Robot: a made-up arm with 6 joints. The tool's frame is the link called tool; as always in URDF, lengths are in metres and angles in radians. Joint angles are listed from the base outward.
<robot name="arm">
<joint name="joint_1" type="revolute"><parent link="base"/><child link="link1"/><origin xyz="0.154 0.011 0.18" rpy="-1.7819 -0.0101 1.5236"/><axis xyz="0 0 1"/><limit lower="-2.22" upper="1.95"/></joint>
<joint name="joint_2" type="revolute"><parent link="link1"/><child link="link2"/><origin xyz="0.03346 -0.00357 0.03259" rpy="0.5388 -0.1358 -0.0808"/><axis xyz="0 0 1"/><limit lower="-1.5" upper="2.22"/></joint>
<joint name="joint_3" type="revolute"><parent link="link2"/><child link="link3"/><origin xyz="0.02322 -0.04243 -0.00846" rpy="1.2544 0.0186 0.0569"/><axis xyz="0 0 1"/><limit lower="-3.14" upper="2.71"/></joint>
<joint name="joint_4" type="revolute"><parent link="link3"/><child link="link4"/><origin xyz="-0.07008 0.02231 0.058" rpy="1.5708 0 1.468"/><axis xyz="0 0 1"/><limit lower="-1.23" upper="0.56"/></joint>
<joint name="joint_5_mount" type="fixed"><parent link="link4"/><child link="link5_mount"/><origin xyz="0.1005 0.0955 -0.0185" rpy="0 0 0"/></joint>
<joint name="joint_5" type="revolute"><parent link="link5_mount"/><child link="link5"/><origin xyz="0.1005 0.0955 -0.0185" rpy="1.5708 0 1.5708"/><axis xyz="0 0 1"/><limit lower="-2.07" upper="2.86"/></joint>
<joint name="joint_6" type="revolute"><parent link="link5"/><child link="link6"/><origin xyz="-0.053 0.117 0.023" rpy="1.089 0.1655 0.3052"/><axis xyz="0 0 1"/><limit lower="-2.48" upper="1.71"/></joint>
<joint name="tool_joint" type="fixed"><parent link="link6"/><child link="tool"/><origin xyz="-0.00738 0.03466 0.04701" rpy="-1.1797 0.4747 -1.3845"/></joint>
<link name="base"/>
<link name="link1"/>
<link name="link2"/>
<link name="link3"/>
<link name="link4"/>
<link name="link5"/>
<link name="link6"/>
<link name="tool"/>
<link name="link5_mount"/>
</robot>
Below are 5 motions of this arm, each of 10 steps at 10 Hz.
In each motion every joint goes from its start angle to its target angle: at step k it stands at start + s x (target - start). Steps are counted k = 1, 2, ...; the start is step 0. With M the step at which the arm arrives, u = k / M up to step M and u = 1 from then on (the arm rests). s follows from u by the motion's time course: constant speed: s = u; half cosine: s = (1 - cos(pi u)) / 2; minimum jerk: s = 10 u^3 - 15 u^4 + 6 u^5.
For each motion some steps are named. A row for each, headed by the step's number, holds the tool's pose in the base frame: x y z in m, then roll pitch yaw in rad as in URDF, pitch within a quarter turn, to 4 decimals.
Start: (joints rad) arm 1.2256 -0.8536 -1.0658 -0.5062 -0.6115 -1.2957
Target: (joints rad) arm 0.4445 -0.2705 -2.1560 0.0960 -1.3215 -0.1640
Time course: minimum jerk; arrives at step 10
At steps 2, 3, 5, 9, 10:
2: 0.1518 0.4414 0.1901 1.0935 0.1181 -1.1229
3: 0.1801 0.4494 0.2250 1.1349 0.0834 -1.2061
5: 0.2591 0.4404 0.3403 1.2834 -0.0059 -1.5398
9: 0.3120 0.3536 0.5007 1.4859 0.0121 -2.1978
10: 0.3121 0.3515 0.5033 1.4883 0.0145 -2.2106

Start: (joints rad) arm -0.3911 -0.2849 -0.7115 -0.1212 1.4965 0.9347
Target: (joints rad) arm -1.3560 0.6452 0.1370 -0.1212 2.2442 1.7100
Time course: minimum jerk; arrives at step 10
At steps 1, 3, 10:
1: -0.1849 -0.0061 0.3884 -1.2093 0.2686 0.2232
3: -0.1971 -0.0781 0.3504 -1.3395 0.2355 0.5003
10: -0.0394 -0.3513 0.1669 -2.5230 0.6090 1.1551

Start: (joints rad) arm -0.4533 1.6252 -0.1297 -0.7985 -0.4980 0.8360
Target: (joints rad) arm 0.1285 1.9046 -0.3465 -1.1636 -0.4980 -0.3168
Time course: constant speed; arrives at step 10
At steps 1, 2, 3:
1: -0.1532 -0.0912 0.1330 -1.5187 -0.3269 2.0328
2: -0.1489 -0.1000 0.1305 -1.4385 -0.2785 1.9527
3: -0.1443 -0.1094 0.1298 -1.3666 -0.2230 1.8756

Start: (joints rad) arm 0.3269 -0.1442 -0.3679 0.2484 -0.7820 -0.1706
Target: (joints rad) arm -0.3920 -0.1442 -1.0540 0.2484 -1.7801 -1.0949
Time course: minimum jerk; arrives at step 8
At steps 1, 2, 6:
1: -0.0481 0.2245 0.5377 0.7287 0.3493 -0.4807
2: -0.0460 0.2065 0.5585 0.9335 0.4244 -0.4527
6: -0.0536 -0.0355 0.6435 2.8290 0.2114 0.0362

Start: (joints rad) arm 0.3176 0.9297 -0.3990 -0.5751 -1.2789 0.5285
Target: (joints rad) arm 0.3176 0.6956 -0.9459 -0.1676 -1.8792 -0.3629
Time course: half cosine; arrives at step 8
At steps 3, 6, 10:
3: -0.2575 0.2606 0.1310 -0.0052 -0.7933 0.4904
6: -0.2139 0.3884 0.1706 0.8442 -0.5820 -0.0350
10: -0.1972 0.4128 0.1890 1.0359 -0.5295 -0.0811

